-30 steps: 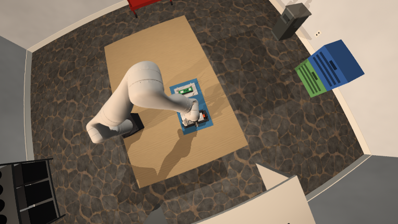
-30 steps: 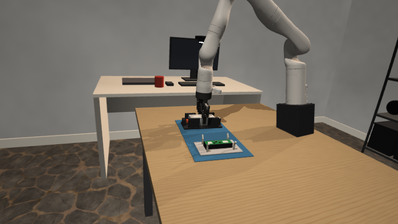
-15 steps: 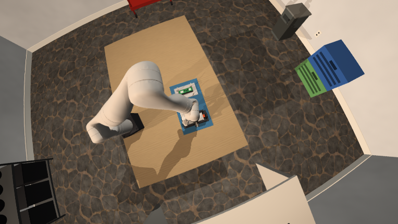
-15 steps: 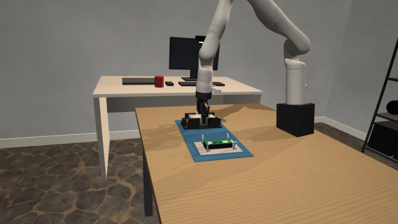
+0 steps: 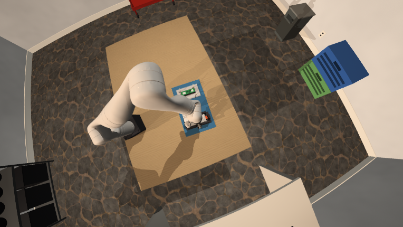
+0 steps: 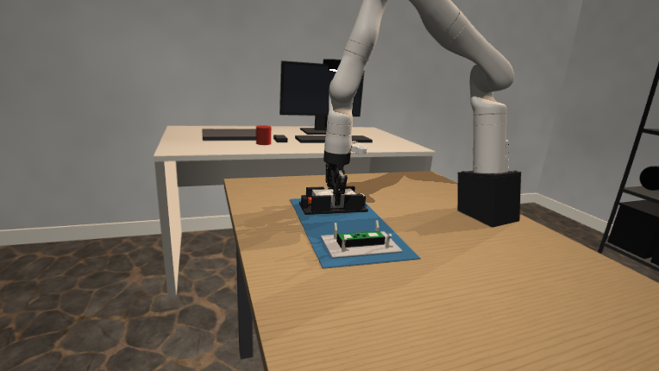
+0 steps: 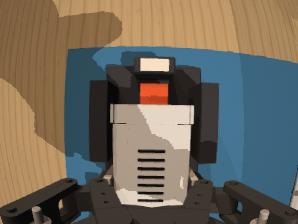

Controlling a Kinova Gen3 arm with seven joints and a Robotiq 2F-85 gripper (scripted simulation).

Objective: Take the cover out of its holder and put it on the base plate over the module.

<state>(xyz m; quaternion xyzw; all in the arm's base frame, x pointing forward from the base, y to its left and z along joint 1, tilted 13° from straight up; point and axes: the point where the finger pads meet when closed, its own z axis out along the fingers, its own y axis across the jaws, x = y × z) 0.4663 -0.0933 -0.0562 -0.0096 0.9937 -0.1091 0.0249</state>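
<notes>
Now: the cover right at my hand.
</notes>
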